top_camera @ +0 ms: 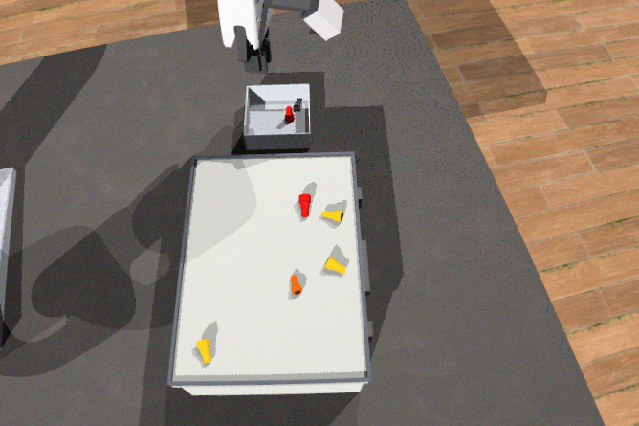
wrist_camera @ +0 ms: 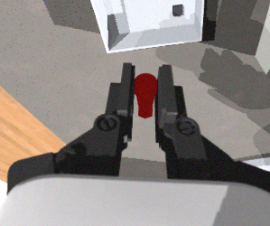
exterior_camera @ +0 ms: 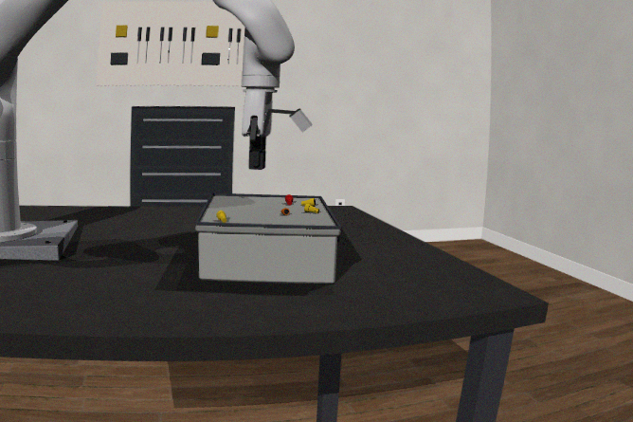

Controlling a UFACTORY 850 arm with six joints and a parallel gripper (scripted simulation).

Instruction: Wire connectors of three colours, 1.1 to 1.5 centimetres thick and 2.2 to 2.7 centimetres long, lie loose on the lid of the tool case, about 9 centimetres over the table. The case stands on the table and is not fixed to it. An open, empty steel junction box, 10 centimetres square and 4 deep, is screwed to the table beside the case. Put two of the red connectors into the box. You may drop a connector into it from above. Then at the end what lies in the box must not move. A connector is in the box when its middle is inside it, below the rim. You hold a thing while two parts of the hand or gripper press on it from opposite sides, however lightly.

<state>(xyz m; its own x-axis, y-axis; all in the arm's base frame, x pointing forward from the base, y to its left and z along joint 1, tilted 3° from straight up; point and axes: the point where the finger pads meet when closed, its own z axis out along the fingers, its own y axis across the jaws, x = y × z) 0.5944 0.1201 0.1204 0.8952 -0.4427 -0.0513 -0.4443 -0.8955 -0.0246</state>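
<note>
Now: the steel junction box 150 mm below my hand, 20 mm ahead of it and 10 mm to the right of it. The rest, counted from my hand: tool case (280 mm to the right, 90 mm below, 50 mm behind); orange connector (320 mm to the right, 60 mm below, 30 mm behind).
</note>
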